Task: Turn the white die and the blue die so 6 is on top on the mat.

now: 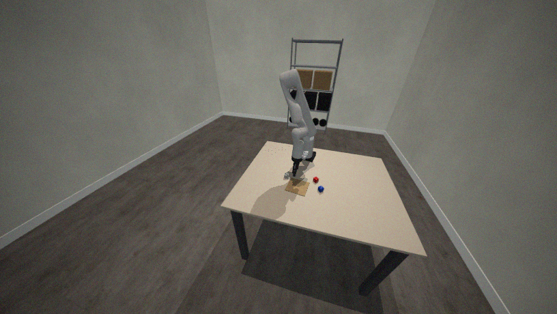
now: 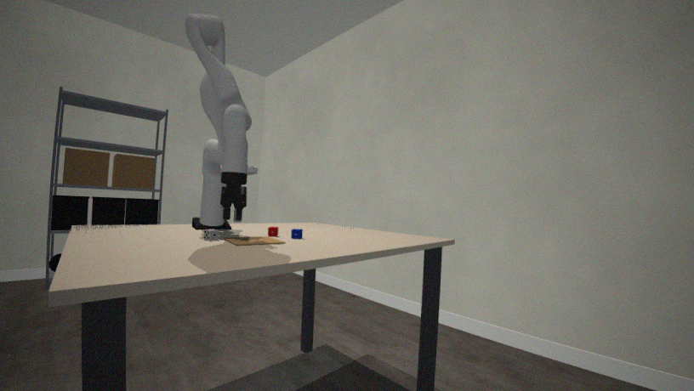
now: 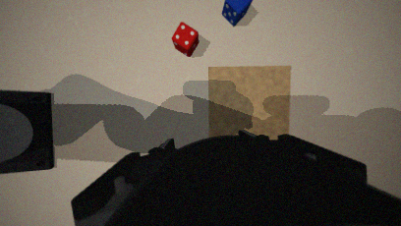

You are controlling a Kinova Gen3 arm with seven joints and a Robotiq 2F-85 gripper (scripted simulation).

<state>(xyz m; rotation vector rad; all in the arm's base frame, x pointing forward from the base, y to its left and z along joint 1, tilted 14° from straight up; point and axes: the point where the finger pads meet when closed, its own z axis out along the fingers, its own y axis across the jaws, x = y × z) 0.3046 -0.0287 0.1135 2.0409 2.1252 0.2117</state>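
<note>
The red die is 150 mm to the left of my hand, 40 mm below it and 20 mm behind it. Also, from my hand: tan mat (80 mm ahead, 60 mm below, 40 mm to the left); white die (60 mm to the right, 40 mm below, 10 mm ahead); blue die (200 mm to the left, 60 mm ahead, 40 mm below).
</note>
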